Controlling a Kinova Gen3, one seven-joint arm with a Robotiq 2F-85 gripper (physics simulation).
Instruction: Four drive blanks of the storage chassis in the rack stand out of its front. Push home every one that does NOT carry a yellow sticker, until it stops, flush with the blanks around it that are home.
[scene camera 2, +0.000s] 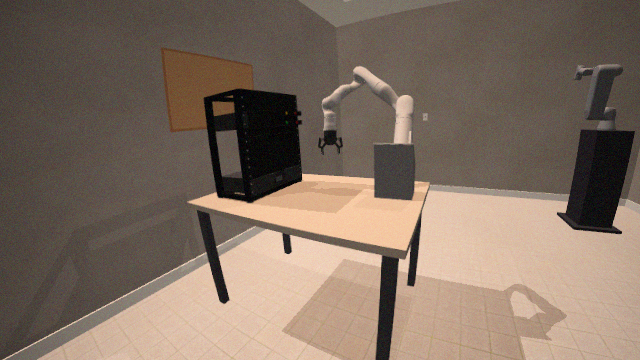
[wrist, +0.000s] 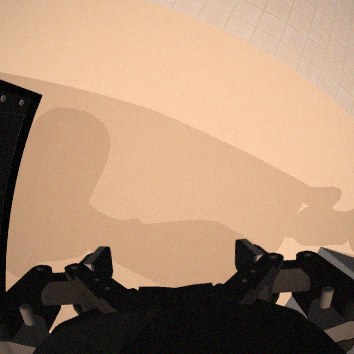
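Pixels of known places: gripper, fingertip midpoint: (scene camera 2: 330, 154) (wrist: 173, 257); arm's base at its link origin: (scene camera 2: 402, 150).
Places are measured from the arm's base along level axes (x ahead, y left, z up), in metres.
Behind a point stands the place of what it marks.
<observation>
A black rack (scene camera 2: 243, 150) {x 0.702, y 0.372, z 0.044 m} (wrist: 31, 102) {x 0.703, y -0.115, z -0.211 m} stands on the table, with part of it along the left edge of the wrist view. In the scene view, small yellow and green spots and red parts show high near its far side; the red parts stick out. The storage chassis, its single drive blanks and any sticker on them cannot be told apart in this dark view. My gripper (scene camera 2: 331, 150) {x 0.440, y -0.074, z -0.040 m} (wrist: 173, 257) {x 0.440, y -0.074, z -0.040 m} is open and empty. It points down above the table, in front of the rack and apart from it.
The wooden table (scene camera 2: 320, 225) {x 0.225, y 0.460, z -0.240 m} (wrist: 200, 65) {x 0.482, y -0.267, z -0.240 m} bears the rack and the grey block (scene camera 2: 394, 172) {x 0.026, y 0.060, z -0.102 m} under my arm. A cork board (scene camera 2: 185, 90) hangs on the wall behind the rack. Another arm (scene camera 2: 597, 95) stands on a black pedestal (scene camera 2: 595, 180) at the far right.
</observation>
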